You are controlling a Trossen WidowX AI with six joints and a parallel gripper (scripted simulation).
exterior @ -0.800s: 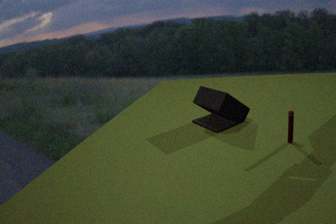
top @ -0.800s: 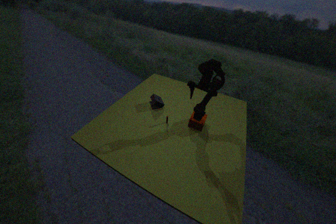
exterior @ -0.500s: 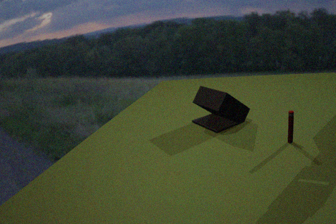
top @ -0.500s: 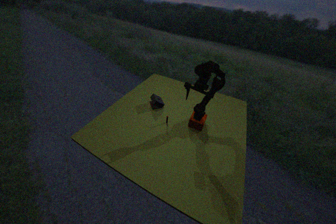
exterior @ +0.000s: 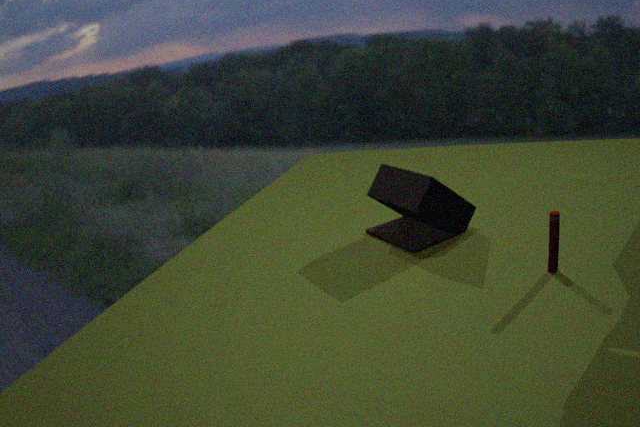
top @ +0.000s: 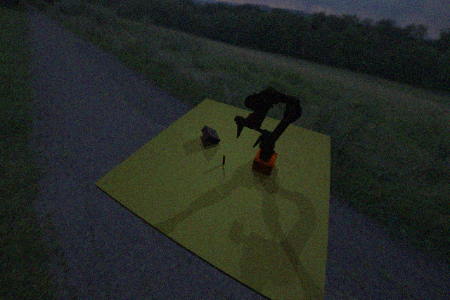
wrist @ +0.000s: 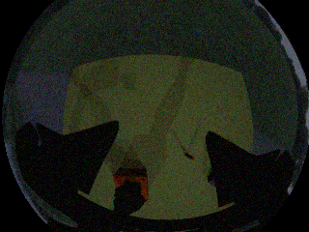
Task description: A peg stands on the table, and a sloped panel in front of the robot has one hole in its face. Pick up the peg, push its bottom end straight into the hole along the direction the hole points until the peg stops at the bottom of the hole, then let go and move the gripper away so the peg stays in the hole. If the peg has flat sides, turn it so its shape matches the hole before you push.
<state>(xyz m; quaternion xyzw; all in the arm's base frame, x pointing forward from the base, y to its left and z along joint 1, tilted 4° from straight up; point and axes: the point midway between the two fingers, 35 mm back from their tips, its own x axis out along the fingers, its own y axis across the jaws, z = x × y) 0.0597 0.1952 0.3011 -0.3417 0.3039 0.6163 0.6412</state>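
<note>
Now: the red peg 170 mm ahead of my gripper tip, 90 mm to the right of it and 300 mm below it. Round my gripper tip: dark sloped panel 400 mm ahead, 230 mm to the right, 310 mm below.
</note>
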